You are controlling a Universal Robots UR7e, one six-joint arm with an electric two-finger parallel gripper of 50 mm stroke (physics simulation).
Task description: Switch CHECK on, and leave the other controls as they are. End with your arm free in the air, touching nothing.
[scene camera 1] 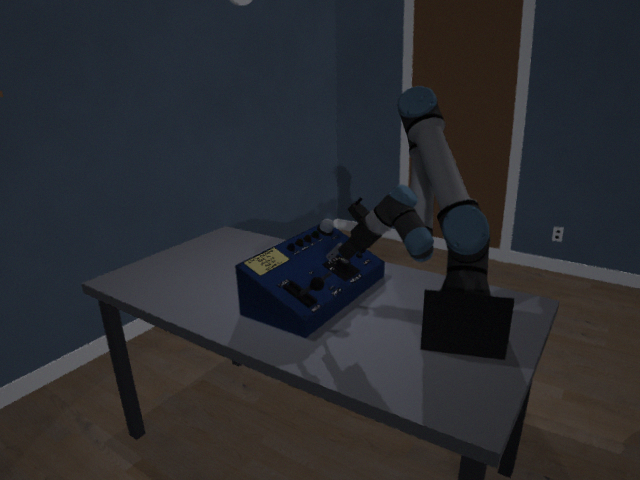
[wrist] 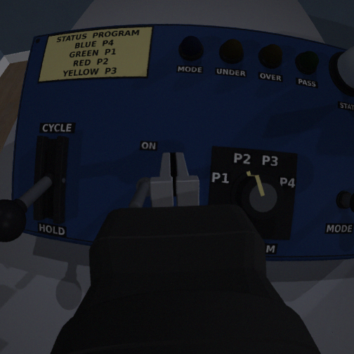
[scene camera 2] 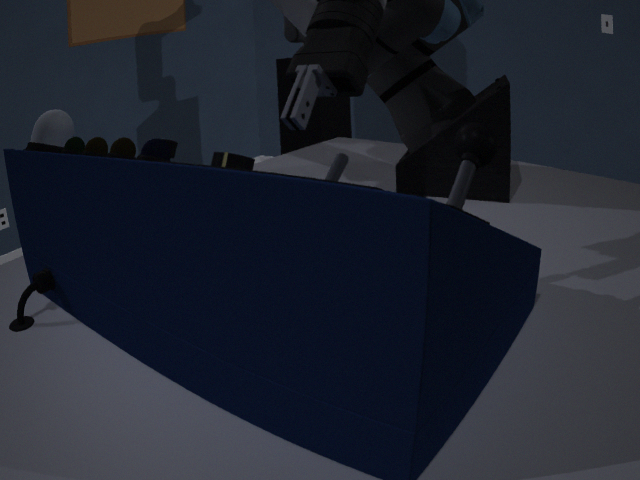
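Seen in the pictures: gripper, fingertip midpoint: (scene camera 1: 328, 257) (scene camera 2: 292, 124); arm's base, origin of the base link: (scene camera 1: 464, 304) (scene camera 2: 443, 124).
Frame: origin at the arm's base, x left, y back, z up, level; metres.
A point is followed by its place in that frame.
Note:
The blue control box (scene camera 1: 289, 304) @[x 0.252, y -0.433, z -0.007 m] (scene camera 2: 232, 268) @[x 0.150, y -0.627, z 0.024 m] (wrist: 115, 107) stands on the table. The grey lever of a toggle switch (scene camera 2: 337, 166) @[x 0.077, y -0.421, z 0.025 m] (wrist: 140, 192) shows below the ON label (wrist: 148, 145), left of my fingers in the wrist view. My gripper's dark body hides its lower part there, and no CHECK label is readable. I cannot tell surely which way the lever is set. My gripper (scene camera 1: 330, 256) @[x 0.040, y -0.435, z 0.064 m] (scene camera 2: 293, 124) @[x 0.040, y -0.435, z 0.064 m] (wrist: 172, 165) is shut with nothing between its fingers. In the second scene view its tips hang above the box, apart from the lever.
A ball-topped CYCLE/HOLD lever (scene camera 1: 316, 283) @[x 0.208, y -0.366, z 0.060 m] (scene camera 2: 473, 143) @[x 0.198, y -0.393, z 0.055 m] (wrist: 36, 191) is left of the toggle in the wrist view. The PROGRAM knob (wrist: 263, 197) is right of my fingers, with a MODE control (wrist: 345, 200) farther right. Small lamps and the STATUS dome (scene camera 1: 326, 226) @[x -0.154, y -0.570, z 0.090 m] (scene camera 2: 54, 128) @[x -0.153, y -0.590, z 0.092 m] line the box's back.

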